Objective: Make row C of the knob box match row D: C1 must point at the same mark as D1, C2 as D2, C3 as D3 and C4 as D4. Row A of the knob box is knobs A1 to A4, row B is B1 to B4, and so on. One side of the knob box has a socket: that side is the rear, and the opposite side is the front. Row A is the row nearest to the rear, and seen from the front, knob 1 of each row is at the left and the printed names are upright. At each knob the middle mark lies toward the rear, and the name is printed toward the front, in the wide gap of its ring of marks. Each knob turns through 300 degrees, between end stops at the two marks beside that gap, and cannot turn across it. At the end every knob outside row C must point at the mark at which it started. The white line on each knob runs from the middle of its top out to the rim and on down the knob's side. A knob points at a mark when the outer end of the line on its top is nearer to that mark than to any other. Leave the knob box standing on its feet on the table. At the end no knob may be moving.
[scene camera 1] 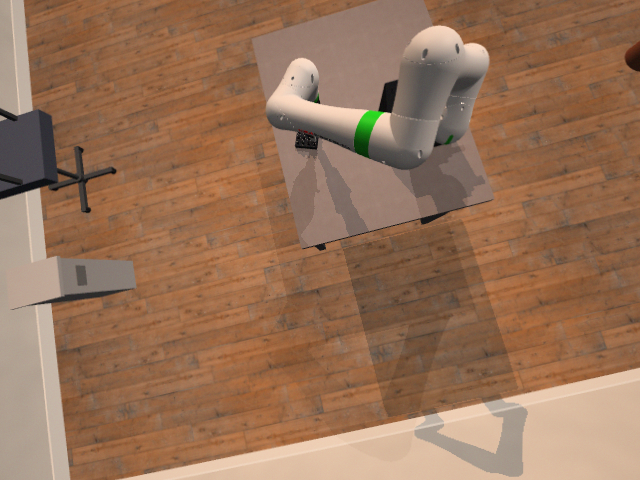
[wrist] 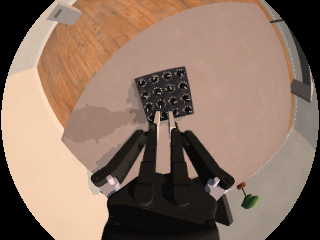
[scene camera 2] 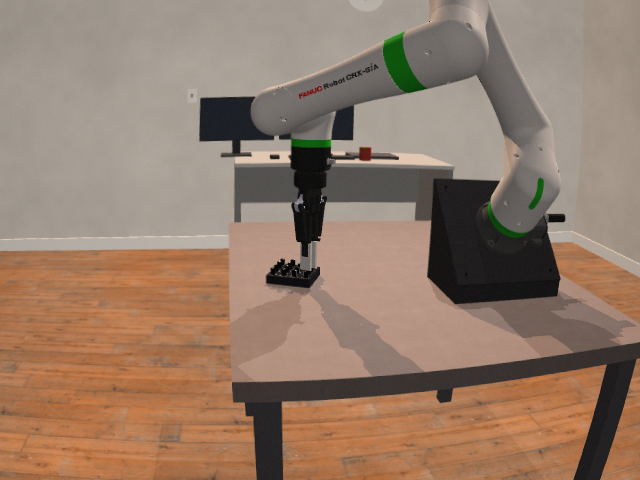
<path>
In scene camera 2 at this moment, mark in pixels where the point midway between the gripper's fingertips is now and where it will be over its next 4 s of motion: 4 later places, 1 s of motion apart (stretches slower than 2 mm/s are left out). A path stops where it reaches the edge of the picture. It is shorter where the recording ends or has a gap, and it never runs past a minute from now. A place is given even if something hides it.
My gripper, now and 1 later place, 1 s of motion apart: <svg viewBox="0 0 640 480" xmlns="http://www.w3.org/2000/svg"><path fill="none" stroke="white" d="M308 268L308 245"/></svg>
</path>
